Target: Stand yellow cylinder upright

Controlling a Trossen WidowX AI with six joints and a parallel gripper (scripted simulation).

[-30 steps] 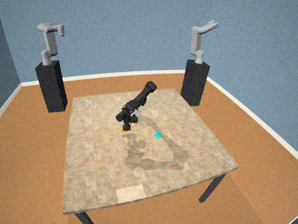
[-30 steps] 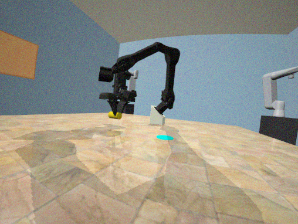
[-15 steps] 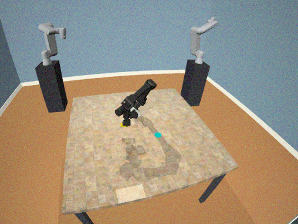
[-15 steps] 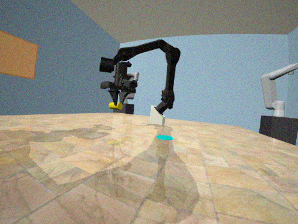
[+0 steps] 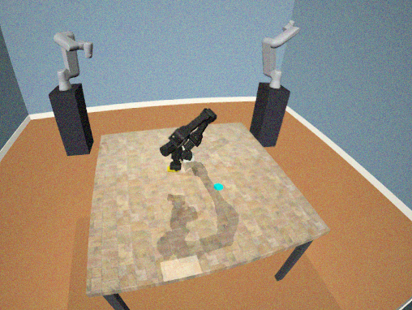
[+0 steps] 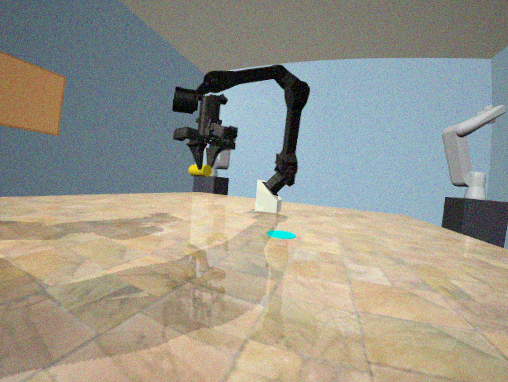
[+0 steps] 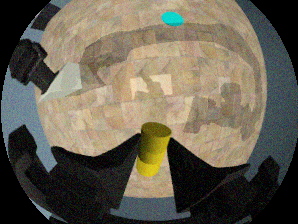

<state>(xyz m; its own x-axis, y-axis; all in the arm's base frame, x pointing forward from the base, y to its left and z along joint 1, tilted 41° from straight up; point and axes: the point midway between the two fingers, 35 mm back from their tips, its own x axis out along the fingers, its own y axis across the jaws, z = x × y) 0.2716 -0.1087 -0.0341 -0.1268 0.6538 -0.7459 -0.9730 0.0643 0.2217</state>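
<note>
The yellow cylinder is 20 mm to the right of my gripper tip. Round my gripper tip: cyan circle: 250 mm to the left, 120 mm below, 60 mm ahead.
</note>
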